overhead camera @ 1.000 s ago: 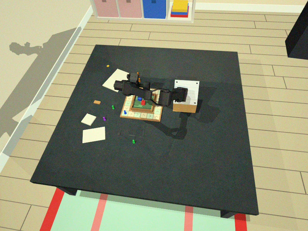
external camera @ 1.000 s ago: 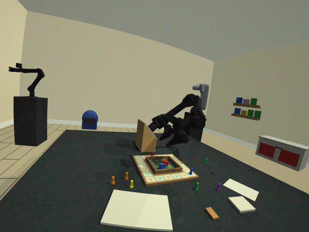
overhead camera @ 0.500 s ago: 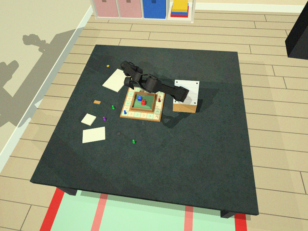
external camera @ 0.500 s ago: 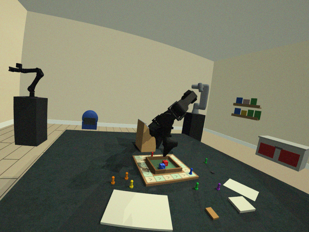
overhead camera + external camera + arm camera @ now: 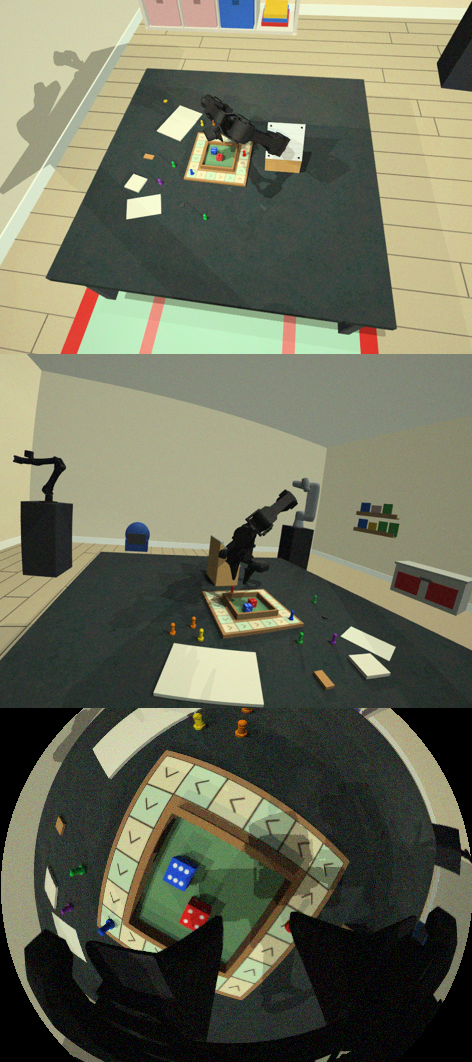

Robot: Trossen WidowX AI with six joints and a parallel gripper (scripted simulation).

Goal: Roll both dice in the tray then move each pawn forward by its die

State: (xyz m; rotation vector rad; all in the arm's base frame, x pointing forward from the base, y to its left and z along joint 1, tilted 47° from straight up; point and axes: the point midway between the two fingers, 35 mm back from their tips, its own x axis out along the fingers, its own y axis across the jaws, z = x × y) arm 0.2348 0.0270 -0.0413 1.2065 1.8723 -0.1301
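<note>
Now: the red pawn 8 cm behind my gripper tip, 7 cm below it and 1 cm to the left of it. Also, from my gripper tip: blue pawn 16 cm to the left, 13 cm ahead, 7 cm below; purple pawn 26 cm ahead, 24 cm to the left, 8 cm below.
</note>
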